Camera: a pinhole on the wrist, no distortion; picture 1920 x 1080 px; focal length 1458.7 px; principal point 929.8 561.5 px. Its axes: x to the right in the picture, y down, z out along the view. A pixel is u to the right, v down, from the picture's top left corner.
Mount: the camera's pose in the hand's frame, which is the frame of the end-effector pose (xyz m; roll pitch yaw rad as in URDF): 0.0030 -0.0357 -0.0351 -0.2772 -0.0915 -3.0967
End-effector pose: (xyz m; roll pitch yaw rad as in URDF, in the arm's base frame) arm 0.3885 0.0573 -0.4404 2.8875 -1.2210 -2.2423
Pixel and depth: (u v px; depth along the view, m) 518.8 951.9 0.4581
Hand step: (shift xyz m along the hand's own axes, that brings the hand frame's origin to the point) 0.1795 -0.2713 0.3585
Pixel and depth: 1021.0 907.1 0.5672
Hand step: 0.0269 -0.3194 0.4748
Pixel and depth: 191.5 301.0 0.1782
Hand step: 0.1100 -0.0491 0.1360
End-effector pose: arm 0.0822 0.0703 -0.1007 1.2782 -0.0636 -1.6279
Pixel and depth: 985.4 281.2 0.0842
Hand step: 0.0079 -0.0430 0.0502
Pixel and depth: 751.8 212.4 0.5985
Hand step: 0.1329 -0.0559 0.5705
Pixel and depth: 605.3 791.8 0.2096
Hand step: 0.0710 -0.1219 0.1524
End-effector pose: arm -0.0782 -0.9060 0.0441 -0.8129 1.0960 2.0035
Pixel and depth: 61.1 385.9 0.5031
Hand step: 0.3503 -0.0996 0.4359
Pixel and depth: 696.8 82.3 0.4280
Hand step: 0.1113 -0.0127 0.4069
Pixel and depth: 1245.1 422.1 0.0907
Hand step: -0.0076 -0.0527 0.0559
